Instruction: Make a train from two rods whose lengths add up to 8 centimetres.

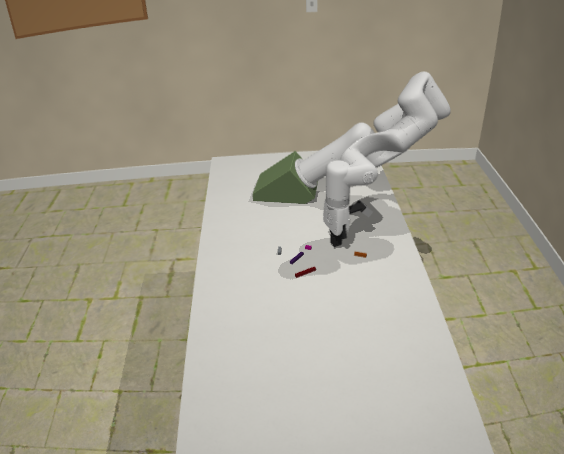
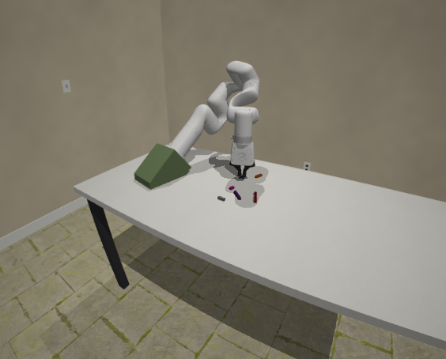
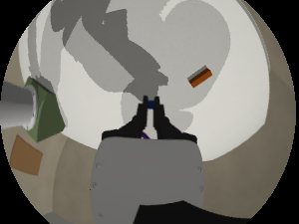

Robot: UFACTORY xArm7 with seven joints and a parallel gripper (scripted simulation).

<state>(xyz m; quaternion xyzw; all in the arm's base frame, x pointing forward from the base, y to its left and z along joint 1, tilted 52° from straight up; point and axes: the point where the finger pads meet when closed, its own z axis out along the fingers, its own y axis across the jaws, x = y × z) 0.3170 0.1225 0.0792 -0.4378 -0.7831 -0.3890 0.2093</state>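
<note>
The blue rod lies 20 mm below my hand. Also, from my hand: magenta rod 20 mm ahead, 90 mm to the right, 30 mm below; orange rod 40 mm ahead, 80 mm to the left, 30 mm below; purple rod 70 mm ahead, 120 mm to the right, 30 mm below.
</note>
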